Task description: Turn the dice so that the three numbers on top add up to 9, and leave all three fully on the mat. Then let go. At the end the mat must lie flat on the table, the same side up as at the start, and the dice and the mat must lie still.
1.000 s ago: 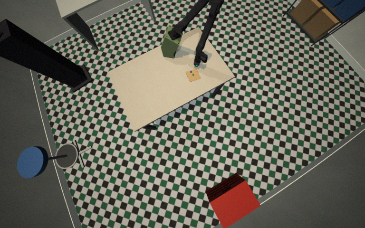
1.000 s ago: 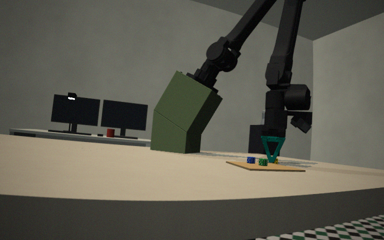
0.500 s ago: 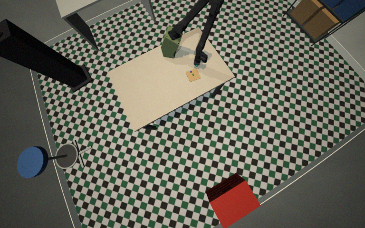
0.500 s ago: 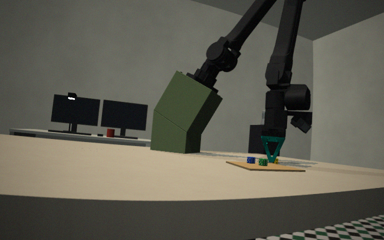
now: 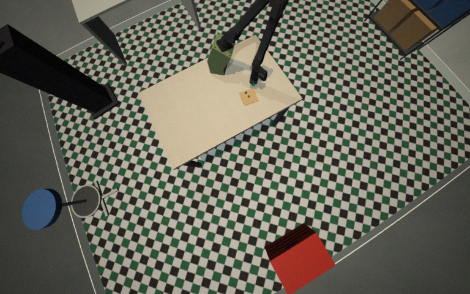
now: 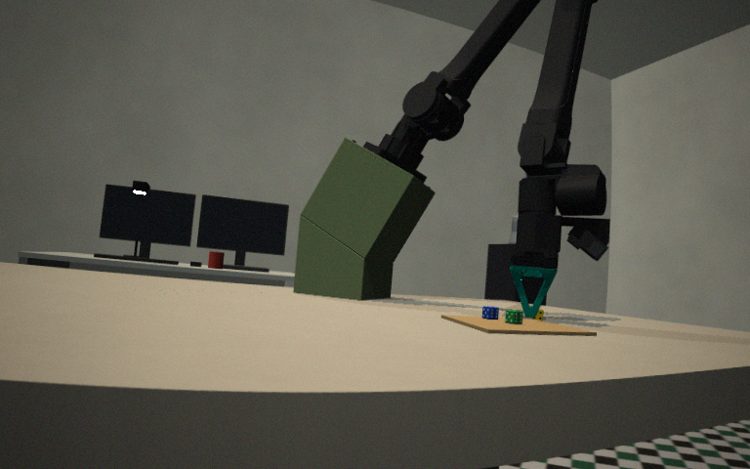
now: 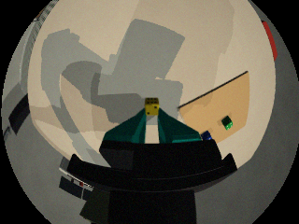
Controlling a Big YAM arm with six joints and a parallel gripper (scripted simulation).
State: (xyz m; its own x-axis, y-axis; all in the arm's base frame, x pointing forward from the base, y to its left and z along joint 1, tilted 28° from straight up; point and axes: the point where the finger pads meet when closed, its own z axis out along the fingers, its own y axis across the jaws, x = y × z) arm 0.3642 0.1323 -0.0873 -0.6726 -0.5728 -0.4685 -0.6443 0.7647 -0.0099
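Right now my hand is 110 mm to the left of the blue die and 30 mm short of it. From my hand the other things lie so: green die 110 mm to the right, 80 mm ahead; then yellow die 10 mm to the left, 10 mm ahead; then mat 110 mm to the right, 80 mm ahead, 10 mm below.
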